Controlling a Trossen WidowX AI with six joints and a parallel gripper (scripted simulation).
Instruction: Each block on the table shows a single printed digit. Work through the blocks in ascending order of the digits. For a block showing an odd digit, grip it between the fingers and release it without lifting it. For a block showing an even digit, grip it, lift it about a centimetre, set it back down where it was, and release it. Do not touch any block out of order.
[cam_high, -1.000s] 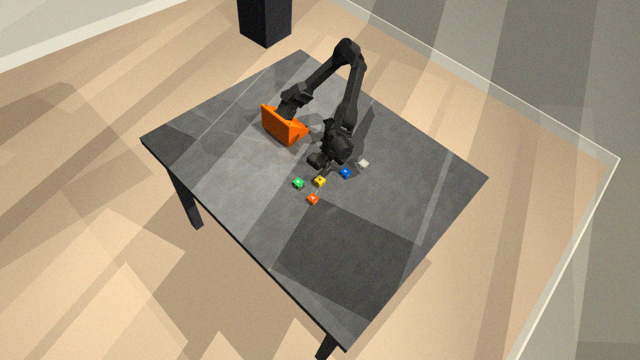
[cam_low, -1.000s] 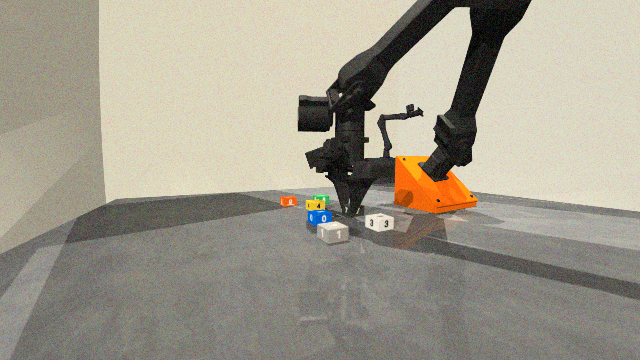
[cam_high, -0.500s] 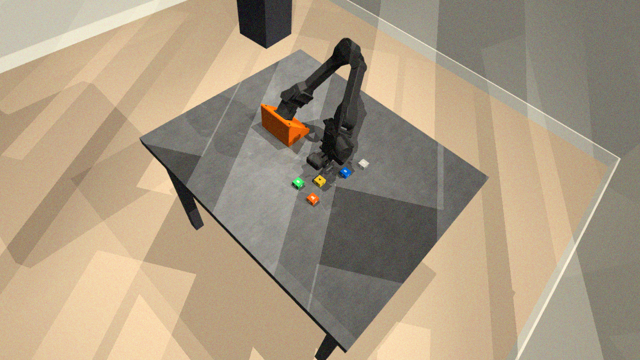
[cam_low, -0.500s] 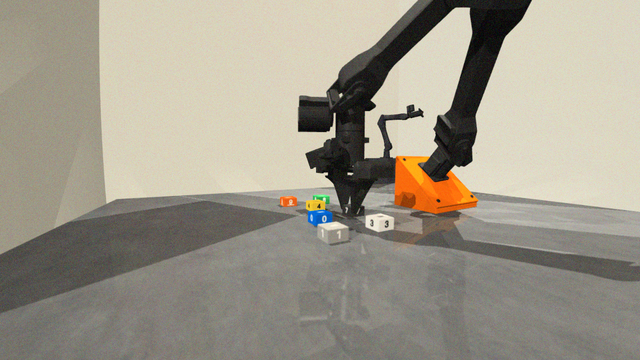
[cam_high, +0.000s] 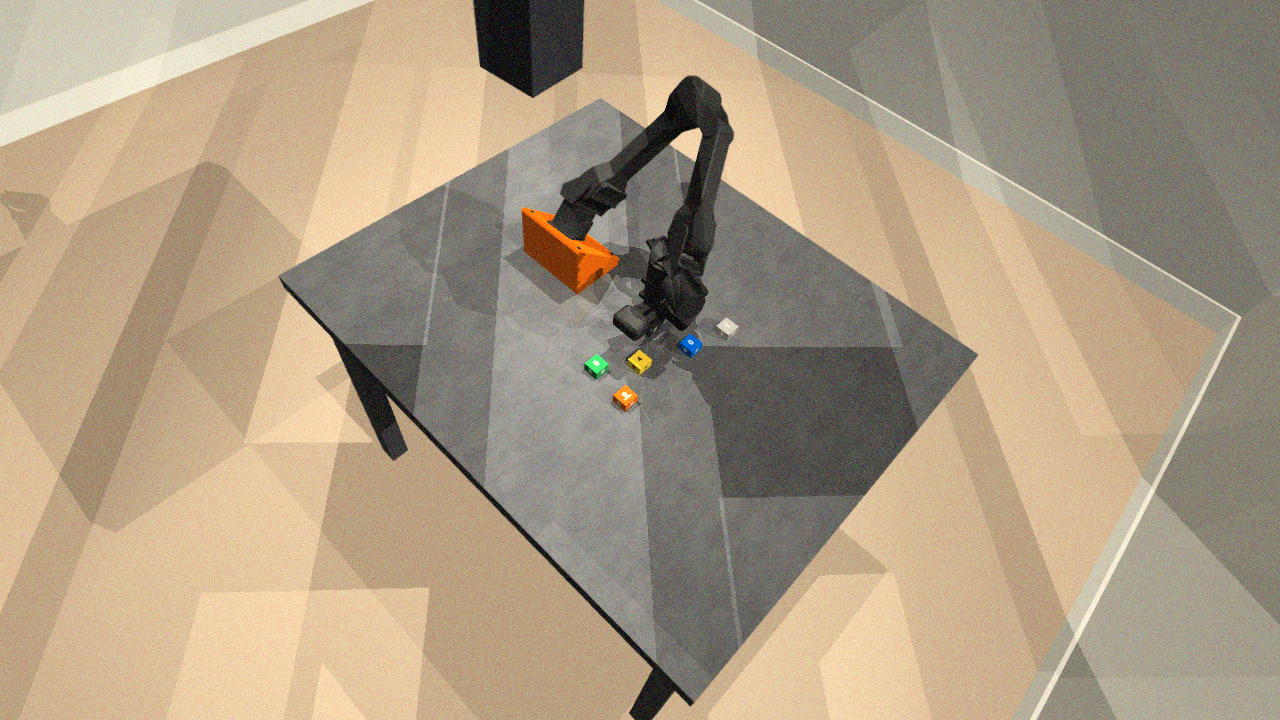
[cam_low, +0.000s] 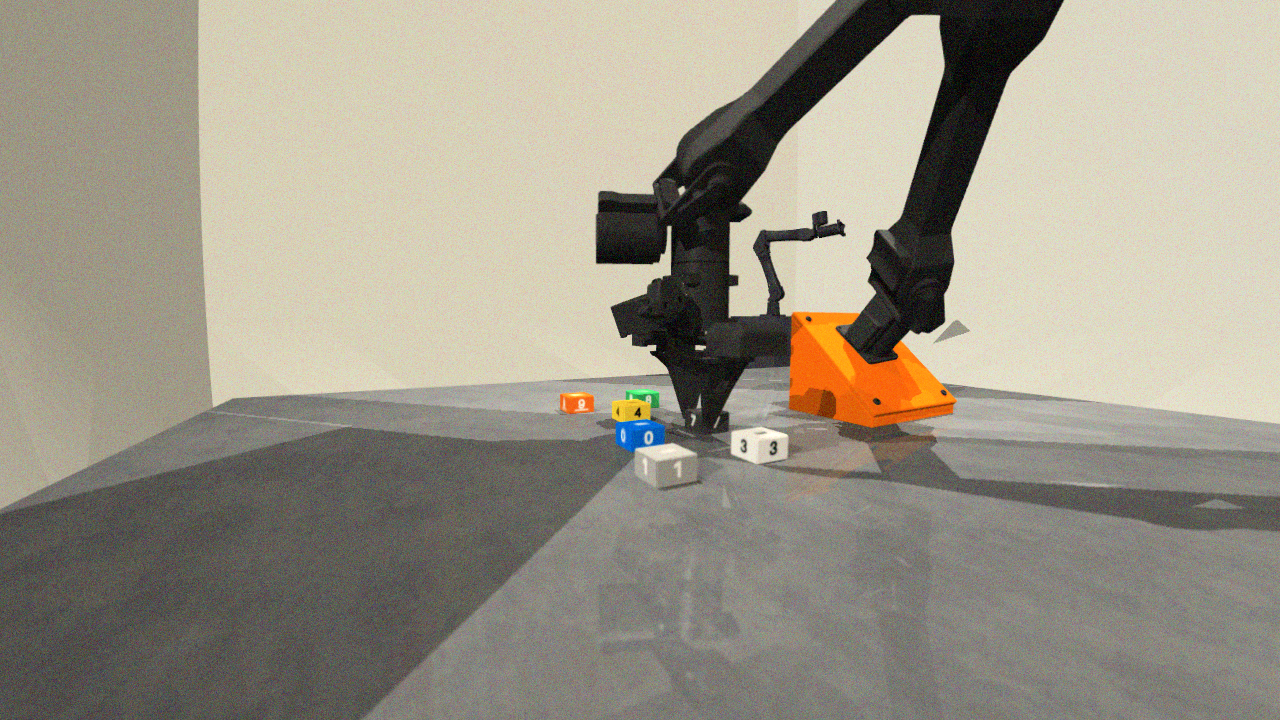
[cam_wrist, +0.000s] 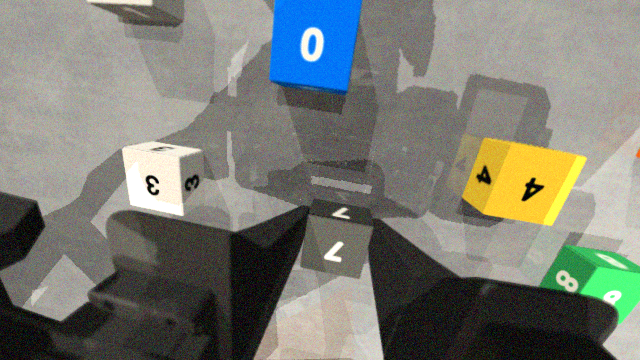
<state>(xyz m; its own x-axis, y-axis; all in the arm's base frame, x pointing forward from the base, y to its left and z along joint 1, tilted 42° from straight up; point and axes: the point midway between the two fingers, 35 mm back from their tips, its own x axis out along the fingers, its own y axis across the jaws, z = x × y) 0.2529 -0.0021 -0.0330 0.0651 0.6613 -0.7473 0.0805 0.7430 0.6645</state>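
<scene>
My gripper tip is now 10 mm past the black 7 block. The rest, counted from my gripper tip: white 3 block: 100 mm to the left, 10 mm ahead; then blue 0 block: 80 mm ahead, 20 mm to the left; then yellow 4 block: 80 mm to the right, 30 mm ahead.
</scene>
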